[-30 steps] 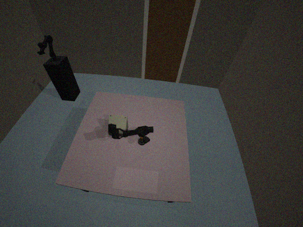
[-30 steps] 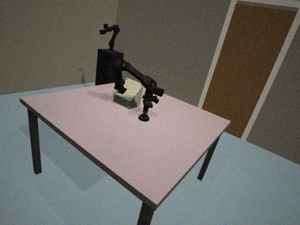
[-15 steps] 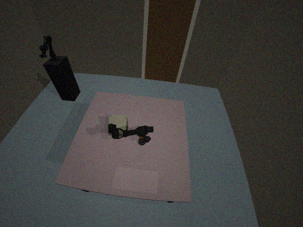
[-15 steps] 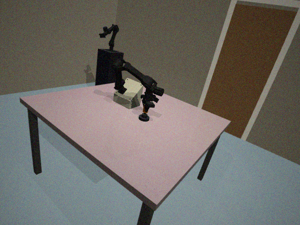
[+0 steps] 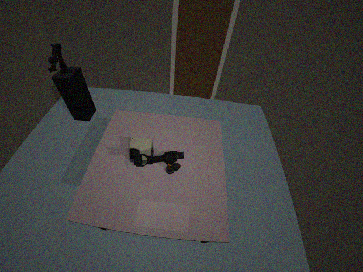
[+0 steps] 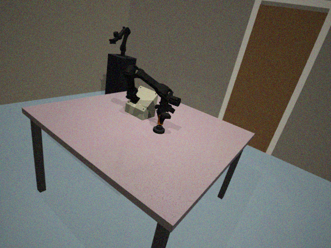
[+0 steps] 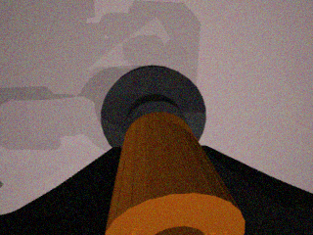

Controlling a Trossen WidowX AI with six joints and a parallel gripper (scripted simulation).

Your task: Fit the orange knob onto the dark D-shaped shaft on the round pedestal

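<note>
Right now my gripper tip is 2 cm below the orange knob. The rest, counted from my gripper tip: dark round pedestal: 4 cm below.
</note>
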